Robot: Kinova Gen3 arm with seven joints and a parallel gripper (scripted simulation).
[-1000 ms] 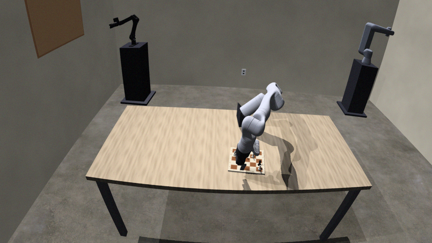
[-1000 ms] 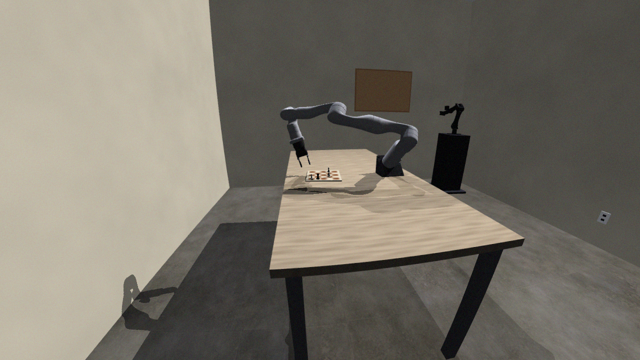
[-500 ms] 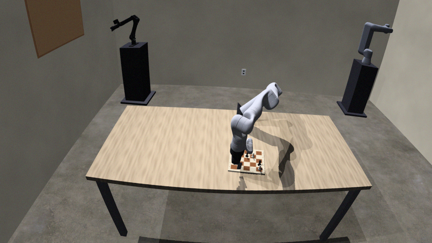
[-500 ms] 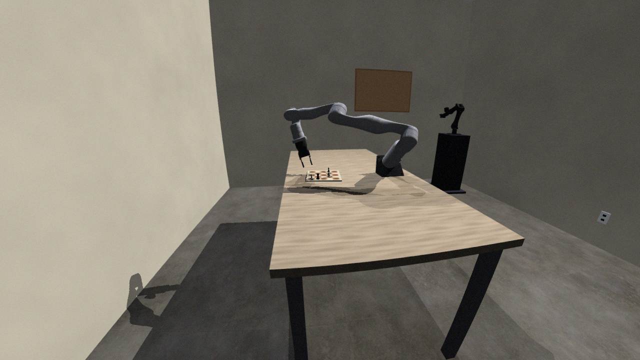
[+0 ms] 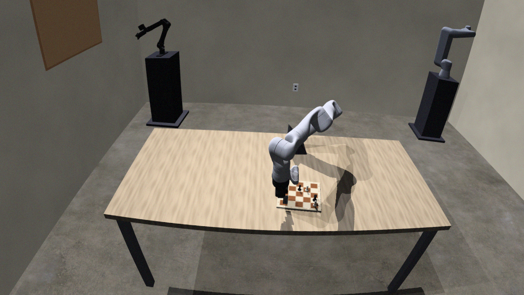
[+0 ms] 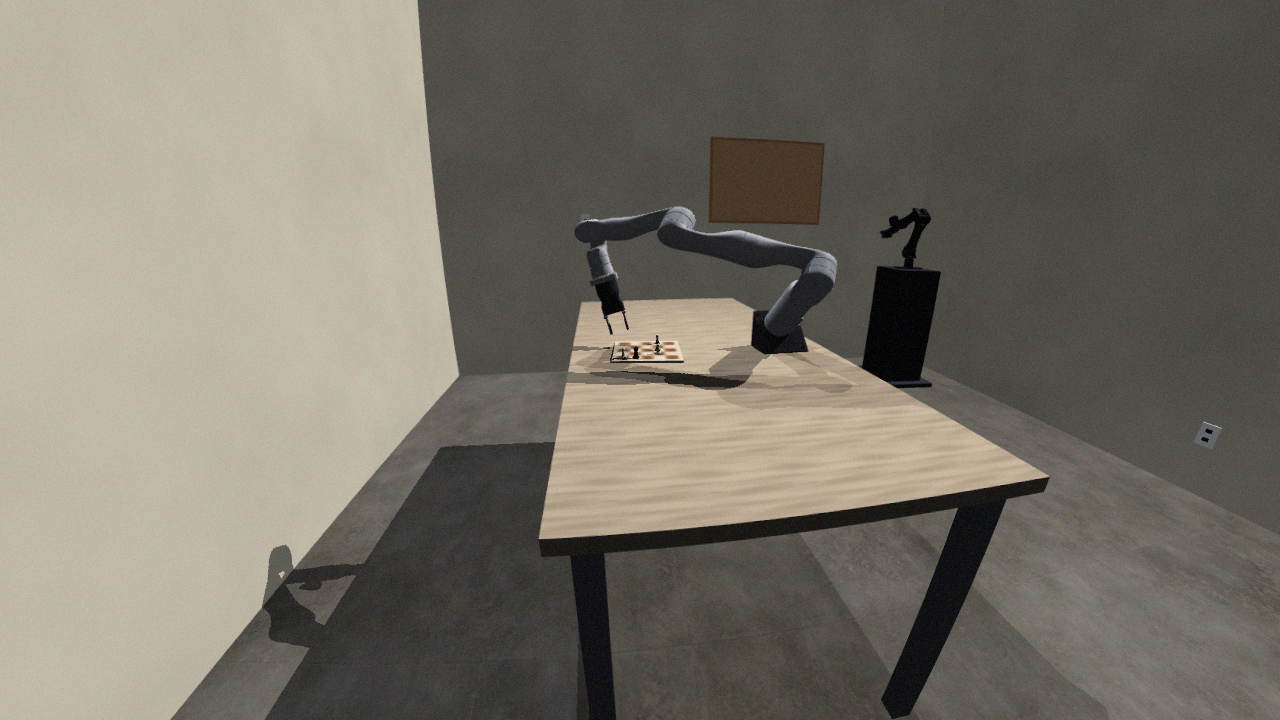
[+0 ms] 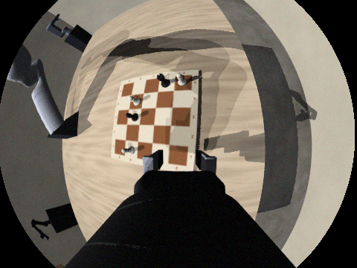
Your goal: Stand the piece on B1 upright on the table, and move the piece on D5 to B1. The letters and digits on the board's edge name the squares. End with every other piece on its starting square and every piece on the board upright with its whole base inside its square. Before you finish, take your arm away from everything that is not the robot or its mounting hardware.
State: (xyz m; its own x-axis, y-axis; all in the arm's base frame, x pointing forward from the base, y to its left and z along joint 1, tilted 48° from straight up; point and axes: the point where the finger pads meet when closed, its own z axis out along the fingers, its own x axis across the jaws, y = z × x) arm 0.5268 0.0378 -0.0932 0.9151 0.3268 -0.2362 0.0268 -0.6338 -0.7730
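The chessboard lies 90 mm behind my hand, 80 mm to the left of it and 70 mm below it.
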